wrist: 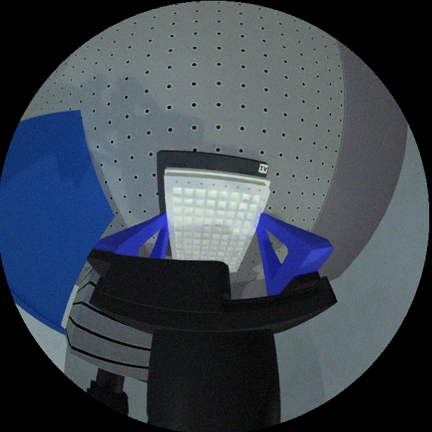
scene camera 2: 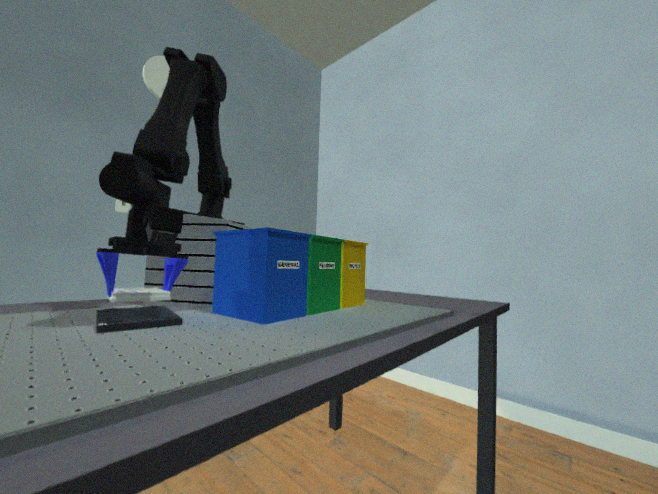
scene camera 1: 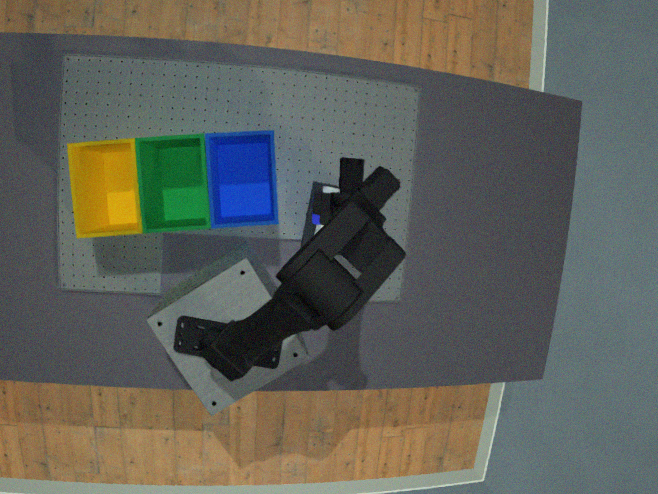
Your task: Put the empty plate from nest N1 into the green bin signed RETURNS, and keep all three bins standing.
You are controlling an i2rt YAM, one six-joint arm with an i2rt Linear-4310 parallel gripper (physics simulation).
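Seen in the pictures: gripper, between the fingertips: [scene camera 2: 139, 296]; arm's base, origin of its link: [scene camera 2: 209, 220] [scene camera 1: 228, 341].
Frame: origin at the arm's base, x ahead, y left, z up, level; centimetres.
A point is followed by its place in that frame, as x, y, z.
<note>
The white well plate [wrist: 216, 220] [scene camera 2: 140, 294] {32.3, -19.8, -17.9} is held level between the blue fingers of my gripper [wrist: 212, 216] [scene camera 2: 139, 293] {28.1, -19.5, -18.8}, which is shut on it. It hangs a little above the dark nest [scene camera 2: 139, 319] {30.9, -19.6, -22.3} [wrist: 200, 158], with a gap between them in scene camera 2. In scene camera 1 the arm hides most of the plate and the nest [scene camera 1: 308, 228] {21.9, -14.2, -22.3}. The green bin [scene camera 1: 183, 183] {26.8, 16.3, -23.3} [scene camera 2: 325, 276] {35.4, 17.1, -15.0} stands upright between the blue bin [scene camera 1: 245, 178] {30.6, 2.5, -23.3} [scene camera 2: 260, 276] {38.5, -1.3, -14.7} [wrist: 50, 200] and the yellow bin [scene camera 1: 103, 186] {22.9, 34.0, -21.6} [scene camera 2: 353, 276] {32.2, 29.7, -15.2}, which also stand. The green bin looks empty inside.
The blue bin stands between my gripper and the green bin, and the three bins sit side by side on the perforated board [scene camera 1: 340, 122] {48.2, -16.8, -23.5} [scene camera 2: 175, 372] {55.6, -18.8, -23.5} [wrist: 205, 55]. The arm's grey pedestal [scene camera 1: 223, 289] {9.7, 2.5, -1.1} [scene camera 2: 196, 265] {10.7, -5.7, -13.4} stands close to the bins. The nest's label reads A1 in the wrist view.
</note>
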